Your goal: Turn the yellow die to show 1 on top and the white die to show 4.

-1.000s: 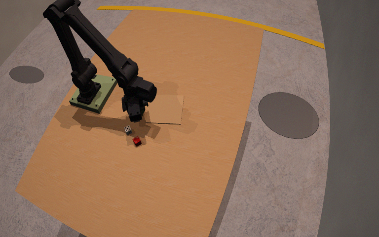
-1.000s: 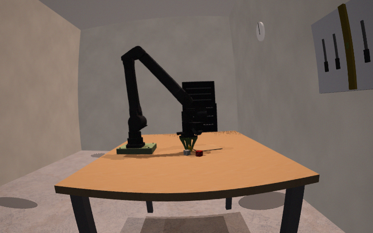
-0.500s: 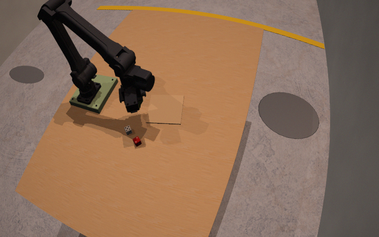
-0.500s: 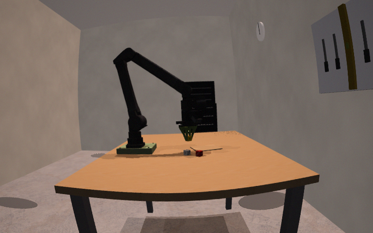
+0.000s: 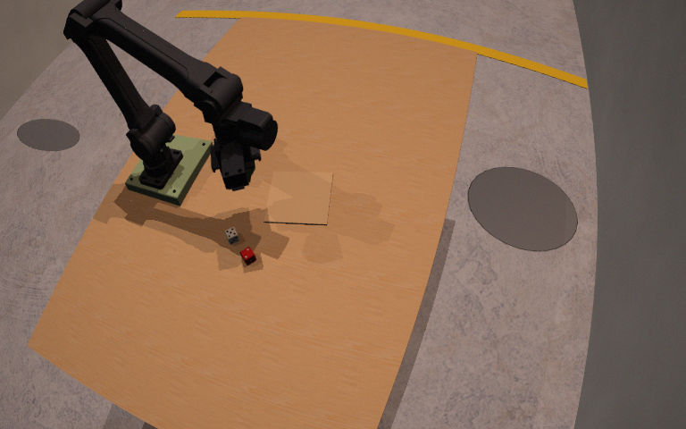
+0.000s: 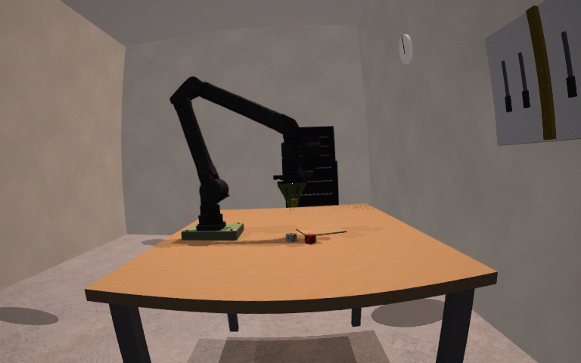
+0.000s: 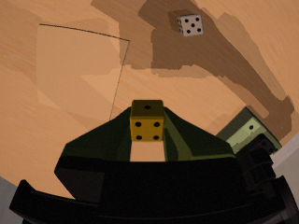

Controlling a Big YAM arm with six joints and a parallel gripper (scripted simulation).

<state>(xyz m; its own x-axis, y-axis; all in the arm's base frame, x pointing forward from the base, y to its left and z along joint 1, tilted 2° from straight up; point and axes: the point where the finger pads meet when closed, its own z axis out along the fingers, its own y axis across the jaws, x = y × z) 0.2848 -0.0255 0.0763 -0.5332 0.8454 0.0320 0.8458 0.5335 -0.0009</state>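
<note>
Now: the tan mat 11 cm below my hand, 9 cm ahead of it and 6 cm to the left of it. From my hand the other things lie so: yellow die right at my hand; then red die 12 cm to the right, 10 cm below, 5 cm ahead; then white die 10 cm below, 8 cm to the right, 1 cm behind.
</note>
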